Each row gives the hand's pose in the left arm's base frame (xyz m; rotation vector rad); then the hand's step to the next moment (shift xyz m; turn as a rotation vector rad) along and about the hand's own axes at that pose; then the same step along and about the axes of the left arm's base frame.
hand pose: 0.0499 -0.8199 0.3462 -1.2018 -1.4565 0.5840
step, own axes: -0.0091 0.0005 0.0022 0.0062 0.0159 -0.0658
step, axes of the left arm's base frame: -0.0030 -0.0074 -0.0049 0.0674 -0.0055 0.0069
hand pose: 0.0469 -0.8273 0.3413 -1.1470 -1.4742 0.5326
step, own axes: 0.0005 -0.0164 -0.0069 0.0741 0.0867 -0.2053
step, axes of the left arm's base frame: 0.0006 -0.0083 0.0157 0.2296 0.0461 0.0172
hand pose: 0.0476 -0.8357 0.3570 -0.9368 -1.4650 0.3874
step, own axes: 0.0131 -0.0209 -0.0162 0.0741 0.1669 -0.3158
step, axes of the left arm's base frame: 0.0104 -0.0079 0.0265 0.3587 0.0620 -0.0246
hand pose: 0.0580 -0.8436 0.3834 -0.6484 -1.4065 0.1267
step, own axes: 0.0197 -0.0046 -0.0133 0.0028 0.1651 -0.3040
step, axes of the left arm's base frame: 0.0149 0.0006 0.0191 0.3337 0.0323 -0.0855
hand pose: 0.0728 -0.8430 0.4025 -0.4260 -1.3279 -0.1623
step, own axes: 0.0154 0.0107 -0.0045 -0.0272 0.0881 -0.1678
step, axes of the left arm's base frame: 0.0116 0.0099 0.0118 0.1761 0.0114 -0.0742
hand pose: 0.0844 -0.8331 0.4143 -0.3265 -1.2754 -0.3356
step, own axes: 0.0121 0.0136 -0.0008 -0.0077 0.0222 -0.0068
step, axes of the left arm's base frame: 0.0095 0.0112 0.0108 0.0133 0.0178 -0.0103
